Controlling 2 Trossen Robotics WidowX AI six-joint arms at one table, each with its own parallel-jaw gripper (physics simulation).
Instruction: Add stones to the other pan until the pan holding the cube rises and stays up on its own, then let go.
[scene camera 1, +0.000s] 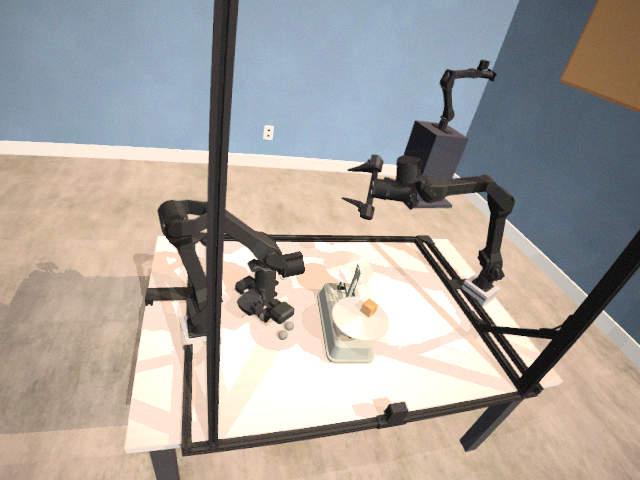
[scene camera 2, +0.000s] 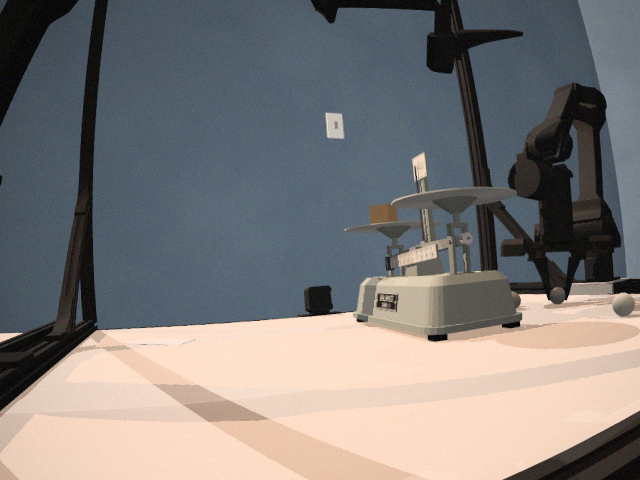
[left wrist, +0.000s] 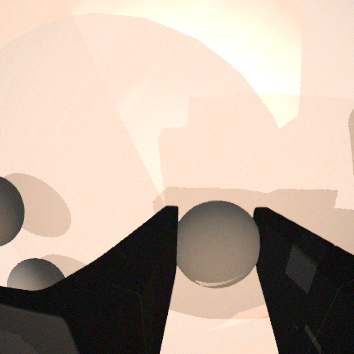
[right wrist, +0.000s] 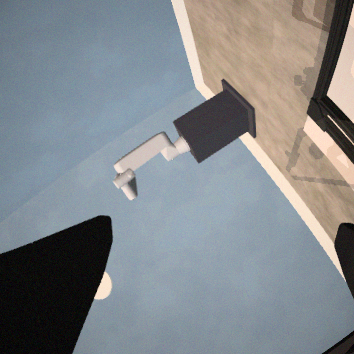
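Seen in the pictures: left gripper, fingertip midpoint: (scene camera 1: 262, 319) (scene camera 2: 557, 300) (left wrist: 215, 218); right gripper, fingertip midpoint: (scene camera 1: 344, 184) (right wrist: 230, 233); left arm's base at its link origin: (scene camera 1: 199, 327) (scene camera 2: 599, 280); right arm's base at its link origin: (scene camera 1: 482, 284).
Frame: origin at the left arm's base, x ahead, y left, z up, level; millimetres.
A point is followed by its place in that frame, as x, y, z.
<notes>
The balance scale (scene camera 1: 351, 351) {373, -181, 24} (scene camera 2: 465, 304) {460, 65, 14} stands mid-table. The orange cube (scene camera 1: 368, 307) {406, -144, 151} (scene camera 2: 383, 213) {426, -122, 139} sits on its near pan (scene camera 1: 351, 322) {356, -160, 123} in scene camera 1, which is the lower, far pan (scene camera 2: 356, 228) {453, -156, 121} in scene camera 2. The other pan (scene camera 1: 364, 272) {472, 3, 135} (scene camera 2: 480, 194) {431, 74, 133} is raised and bears no stone. My left gripper (scene camera 2: 557, 293) {179, 9, -16} (left wrist: 215, 218) {179, 9, -16} is shut on a grey round stone (scene camera 2: 557, 295) {194, 19, -6} (left wrist: 218, 245) {176, 8, 4}, low at the table. Two loose stones (scene camera 1: 288, 326) {240, -44, 1} (scene camera 1: 282, 334) {214, -69, 3} (left wrist: 9, 211) {210, -54, -4} (left wrist: 36, 275) {233, -37, -4} lie beside it. My right gripper (scene camera 1: 345, 184) {445, 196, 326} (right wrist: 230, 233) {445, 196, 326} is open and empty, high behind the scale.
A black frame (scene camera 1: 299, 436) {177, -344, -22} edges the table, with tall posts (scene camera 1: 219, 155) {-10, -317, 640} at its side. A small black box (scene camera 1: 397, 413) {406, -376, 26} (scene camera 2: 317, 299) {424, -352, 10} is fixed on the frame. A dark pedestal (scene camera 1: 439, 149) (right wrist: 215, 125) bearing another arm stands on the floor behind the table.
</notes>
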